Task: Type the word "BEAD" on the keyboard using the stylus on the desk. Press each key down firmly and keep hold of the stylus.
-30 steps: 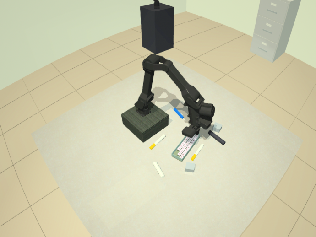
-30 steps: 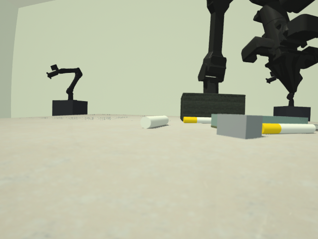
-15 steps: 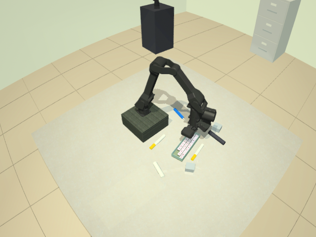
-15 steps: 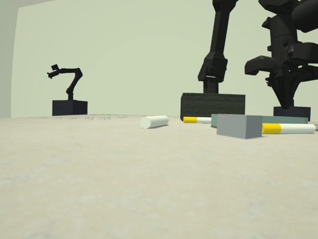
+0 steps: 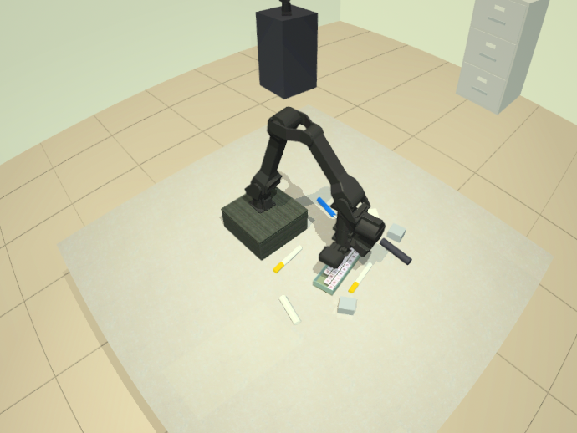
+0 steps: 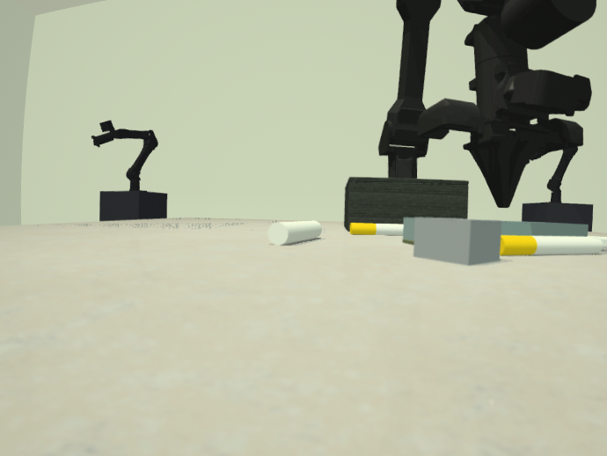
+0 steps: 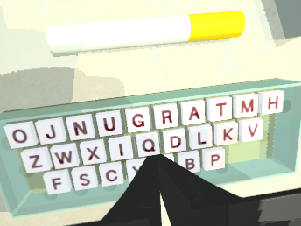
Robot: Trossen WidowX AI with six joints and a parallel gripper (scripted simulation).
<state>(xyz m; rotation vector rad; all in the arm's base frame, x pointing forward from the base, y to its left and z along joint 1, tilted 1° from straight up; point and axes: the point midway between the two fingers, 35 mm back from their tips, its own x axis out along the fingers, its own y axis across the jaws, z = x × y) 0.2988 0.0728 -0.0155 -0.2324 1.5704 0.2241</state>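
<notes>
My gripper tip is now 180 mm past the blue stylus, 130 mm to the right of it and 30 mm above it. From my gripper tip the other things lie so: white cylinder: 220 mm to the right, 30 mm below, 30 mm ahead; then dark cylinder: 170 mm to the left, 80 mm ahead, 30 mm below; then paper sheet: 190 mm to the left, 80 mm behind, 40 mm below.
</notes>
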